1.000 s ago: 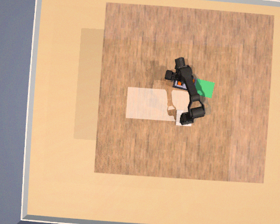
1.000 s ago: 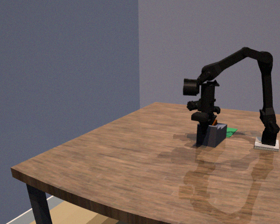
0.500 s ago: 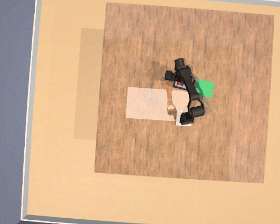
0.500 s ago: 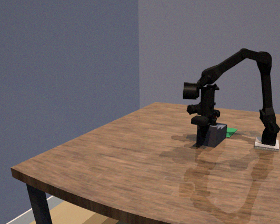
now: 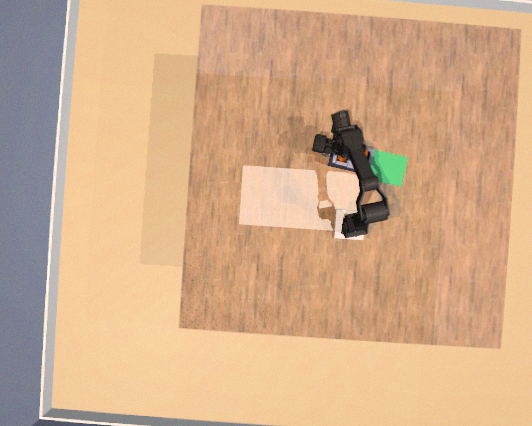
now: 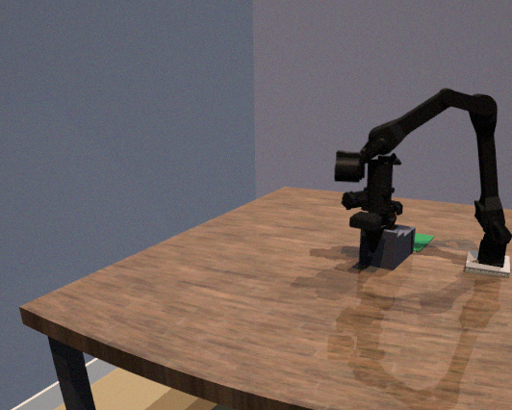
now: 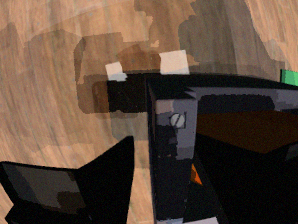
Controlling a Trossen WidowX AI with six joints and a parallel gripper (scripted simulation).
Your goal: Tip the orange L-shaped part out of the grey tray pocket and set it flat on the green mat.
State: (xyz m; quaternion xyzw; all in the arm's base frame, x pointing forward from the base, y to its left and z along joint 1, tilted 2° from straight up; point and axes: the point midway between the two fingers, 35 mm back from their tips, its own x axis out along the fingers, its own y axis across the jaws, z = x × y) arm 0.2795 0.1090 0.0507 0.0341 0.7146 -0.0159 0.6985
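The orange L-shaped part is 5 cm to the right of my gripper tip, 1 cm behind it and 1 cm above it. Round my gripper tip: green mat 22 cm to the right, 5 cm below, 2 cm behind.
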